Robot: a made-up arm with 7 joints.
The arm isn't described. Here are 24 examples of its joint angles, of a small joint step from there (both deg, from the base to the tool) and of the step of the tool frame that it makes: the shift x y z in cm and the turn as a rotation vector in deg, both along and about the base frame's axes.
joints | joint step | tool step
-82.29 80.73 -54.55 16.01 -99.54 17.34 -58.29 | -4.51 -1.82 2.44 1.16 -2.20 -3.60 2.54 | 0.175 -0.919 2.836 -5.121 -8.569 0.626
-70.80 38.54 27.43 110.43 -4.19 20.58 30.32 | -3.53 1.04 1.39 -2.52 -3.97 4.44 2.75 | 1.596 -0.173 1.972 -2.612 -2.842 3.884
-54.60 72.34 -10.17 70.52 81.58 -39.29 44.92 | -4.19 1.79 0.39 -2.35 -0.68 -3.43 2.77 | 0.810 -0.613 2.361 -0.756 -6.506 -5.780
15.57 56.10 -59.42 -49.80 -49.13 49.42 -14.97 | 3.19 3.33 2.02 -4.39 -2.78 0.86 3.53 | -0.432 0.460 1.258 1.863 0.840 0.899
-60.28 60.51 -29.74 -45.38 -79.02 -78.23 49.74 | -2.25 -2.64 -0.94 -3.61 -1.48 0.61 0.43 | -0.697 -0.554 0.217 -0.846 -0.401 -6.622
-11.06 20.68 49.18 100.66 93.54 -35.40 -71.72 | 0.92 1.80 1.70 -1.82 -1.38 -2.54 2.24 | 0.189 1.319 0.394 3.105 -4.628 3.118
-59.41 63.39 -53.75 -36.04 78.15 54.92 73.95 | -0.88 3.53 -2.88 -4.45 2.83 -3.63 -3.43 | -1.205 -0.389 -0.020 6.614 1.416 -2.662
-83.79 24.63 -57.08 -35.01 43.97 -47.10 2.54 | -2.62 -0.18 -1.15 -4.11 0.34 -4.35 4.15 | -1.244 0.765 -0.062 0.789 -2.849 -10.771
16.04 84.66 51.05 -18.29 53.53 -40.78 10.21 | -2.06 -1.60 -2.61 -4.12 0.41 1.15 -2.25 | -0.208 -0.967 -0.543 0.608 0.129 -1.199
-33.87 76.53 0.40 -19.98 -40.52 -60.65 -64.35 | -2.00 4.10 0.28 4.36 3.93 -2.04 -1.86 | 0.159 0.468 0.963 7.207 -5.251 5.050
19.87 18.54 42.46 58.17 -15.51 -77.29 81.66 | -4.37 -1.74 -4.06 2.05 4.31 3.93 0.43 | 2.109 -1.354 -2.256 -7.790 2.786 -3.522
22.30 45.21 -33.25 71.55 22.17 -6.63 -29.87 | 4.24 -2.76 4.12 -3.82 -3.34 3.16 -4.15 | -1.602 -1.391 -0.179 -0.181 1.195 9.095
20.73 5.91 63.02 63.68 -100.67 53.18 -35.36 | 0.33 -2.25 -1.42 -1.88 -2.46 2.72 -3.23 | 0.425 -0.890 -0.092 1.053 -5.666 1.411
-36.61 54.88 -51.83 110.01 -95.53 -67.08 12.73 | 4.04 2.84 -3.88 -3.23 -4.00 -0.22 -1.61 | -0.857 0.607 0.495 1.697 3.247 -2.088
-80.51 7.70 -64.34 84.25 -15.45 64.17 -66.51 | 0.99 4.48 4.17 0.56 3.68 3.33 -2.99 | -0.257 2.829 0.280 0.574 2.457 8.174
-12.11 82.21 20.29 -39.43 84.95 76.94 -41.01 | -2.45 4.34 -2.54 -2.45 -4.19 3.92 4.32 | -0.133 -0.788 0.569 2.508 -3.416 -4.121
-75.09 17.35 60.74 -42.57 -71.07 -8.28 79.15 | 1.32 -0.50 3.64 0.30 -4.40 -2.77 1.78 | -0.272 0.829 -1.074 -4.596 -2.139 -2.949
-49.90 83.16 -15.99 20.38 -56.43 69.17 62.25 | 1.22 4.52 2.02 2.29 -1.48 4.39 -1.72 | -1.500 1.440 1.298 -1.325 2.290 5.419
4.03 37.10 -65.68 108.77 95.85 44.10 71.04 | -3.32 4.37 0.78 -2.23 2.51 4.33 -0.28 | 2.525 1.056 0.851 1.745 -4.658 -6.442
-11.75 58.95 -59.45 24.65 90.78 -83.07 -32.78 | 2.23 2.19 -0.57 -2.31 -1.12 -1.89 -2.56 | -1.090 0.338 0.653 0.753 3.828 -2.200
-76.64 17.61 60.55 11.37 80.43 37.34 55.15 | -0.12 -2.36 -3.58 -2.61 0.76 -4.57 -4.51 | 0.600 -1.437 1.156 5.393 -0.515 -7.776
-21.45 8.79 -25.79 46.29 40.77 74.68 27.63 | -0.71 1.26 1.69 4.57 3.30 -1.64 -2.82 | -0.111 1.445 -0.112 2.344 2.914 0.790
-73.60 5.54 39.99 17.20 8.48 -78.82 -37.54 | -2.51 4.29 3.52 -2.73 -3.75 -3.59 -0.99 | -1.618 1.986 1.240 -1.556 -10.164 5.280
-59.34 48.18 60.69 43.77 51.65 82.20 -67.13 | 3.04 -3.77 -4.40 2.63 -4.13 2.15 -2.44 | 0.927 -1.341 -2.611 -6.994 3.656 -5.168
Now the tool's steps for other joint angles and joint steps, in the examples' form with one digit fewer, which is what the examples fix.
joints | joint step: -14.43 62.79 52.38 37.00 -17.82 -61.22 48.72 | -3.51 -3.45 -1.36 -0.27 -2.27 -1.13 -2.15
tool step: 0.61 -0.27 -1.10 -2.68 -2.54 -3.13
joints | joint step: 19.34 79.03 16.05 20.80 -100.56 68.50 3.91 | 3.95 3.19 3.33 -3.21 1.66 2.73 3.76
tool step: 0.02 -0.16 1.21 5.74 5.47 -4.30
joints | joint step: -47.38 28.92 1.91 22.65 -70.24 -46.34 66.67 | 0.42 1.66 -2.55 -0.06 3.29 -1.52 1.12
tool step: -0.13 -0.25 0.16 4.91 0.38 1.12
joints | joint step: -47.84 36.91 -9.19 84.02 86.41 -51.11 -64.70 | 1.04 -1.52 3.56 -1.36 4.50 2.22 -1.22
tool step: -0.07 -0.40 -0.52 2.04 0.82 -0.63
